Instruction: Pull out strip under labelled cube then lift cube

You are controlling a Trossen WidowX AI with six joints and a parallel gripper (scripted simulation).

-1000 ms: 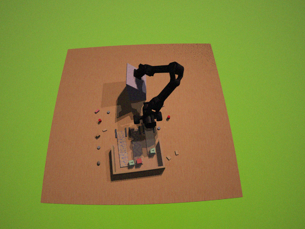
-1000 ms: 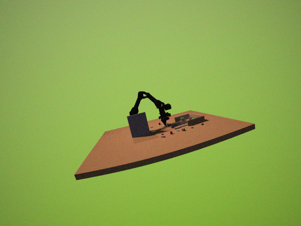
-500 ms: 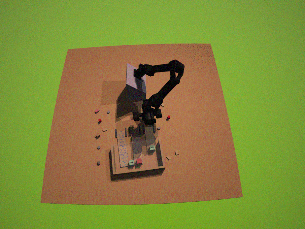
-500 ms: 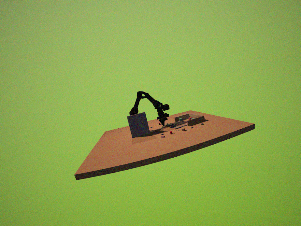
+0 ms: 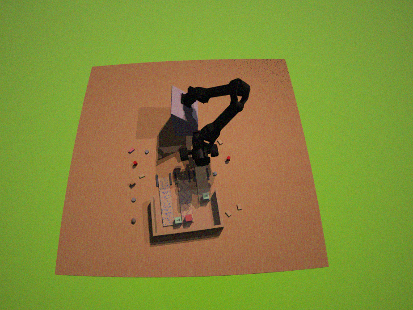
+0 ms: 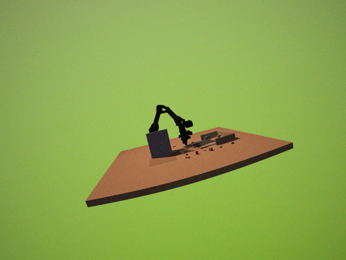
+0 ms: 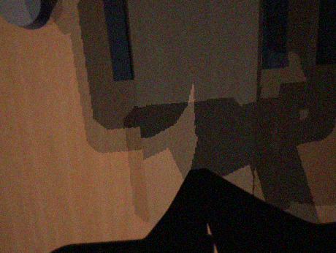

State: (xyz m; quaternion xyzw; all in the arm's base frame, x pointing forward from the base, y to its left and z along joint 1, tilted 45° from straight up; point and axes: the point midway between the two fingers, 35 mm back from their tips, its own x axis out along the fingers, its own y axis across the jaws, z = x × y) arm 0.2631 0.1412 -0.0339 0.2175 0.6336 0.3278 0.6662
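The grey strip is 10 cm ahead of my gripper tip and 1 cm to the left of it. Round my gripper tip: tan block 11 cm to the left, 11 cm behind.
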